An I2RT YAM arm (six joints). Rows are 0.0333 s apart.
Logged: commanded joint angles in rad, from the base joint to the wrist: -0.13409, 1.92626, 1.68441, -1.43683, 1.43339, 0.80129; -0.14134, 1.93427, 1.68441, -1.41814, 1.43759, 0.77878; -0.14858, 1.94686, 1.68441, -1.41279, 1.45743, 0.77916; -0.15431, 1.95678, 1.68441, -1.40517, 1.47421, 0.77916; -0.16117, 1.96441, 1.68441, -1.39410, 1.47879, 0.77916; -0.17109, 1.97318, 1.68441, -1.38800, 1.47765, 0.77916; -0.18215, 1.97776, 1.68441, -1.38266, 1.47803, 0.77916; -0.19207, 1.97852, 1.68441, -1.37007, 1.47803, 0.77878; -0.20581, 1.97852, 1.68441, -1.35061, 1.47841, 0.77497
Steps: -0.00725, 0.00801, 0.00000, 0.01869, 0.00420, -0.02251; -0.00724, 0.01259, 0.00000, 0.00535, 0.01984, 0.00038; -0.00573, 0.00992, 0.00000, 0.00762, 0.01678, 0.00000; -0.00686, 0.00763, 0.00000, 0.01107, 0.00458, 0.00000; -0.00992, 0.00877, 0.00000, 0.00610, -0.00114, 0.00000; -0.01106, 0.00458, 0.00000, 0.00534, 0.00038, 0.00000; -0.00992, 0.00076, 0.00000, 0.01259, 0.00000, -0.00038; -0.01374, 0.00000, 0.00000, 0.01946, 0.00038, -0.00381
